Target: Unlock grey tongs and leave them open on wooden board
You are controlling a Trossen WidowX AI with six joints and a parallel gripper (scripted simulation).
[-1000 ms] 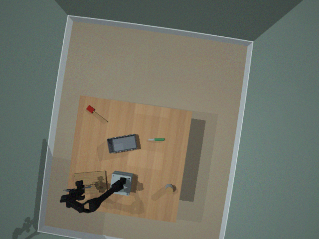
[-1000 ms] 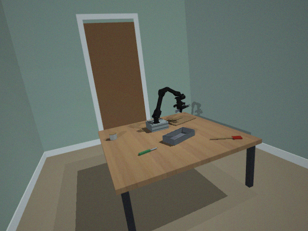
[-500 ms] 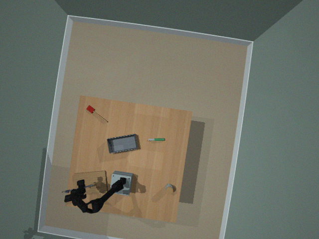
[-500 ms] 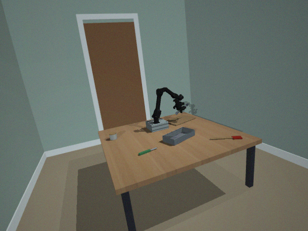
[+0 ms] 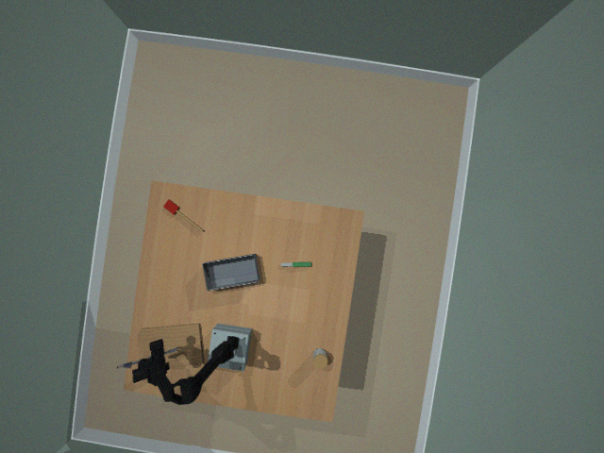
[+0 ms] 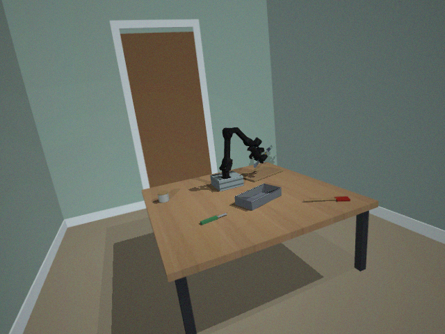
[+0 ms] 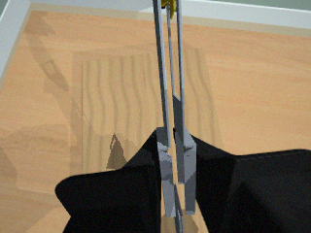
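My gripper tip is now 10 mm past the wooden board, 30 mm to the left of it and 100 mm above it. The rest, counted from my gripper tip: grey roasting tin (490 mm ahead, 330 mm to the right, 70 mm below); then yellow lock piece (10 mm behind, 50 mm to the left, 80 mm above); then red spatula (780 mm ahead, 40 mm to the left, 100 mm below).
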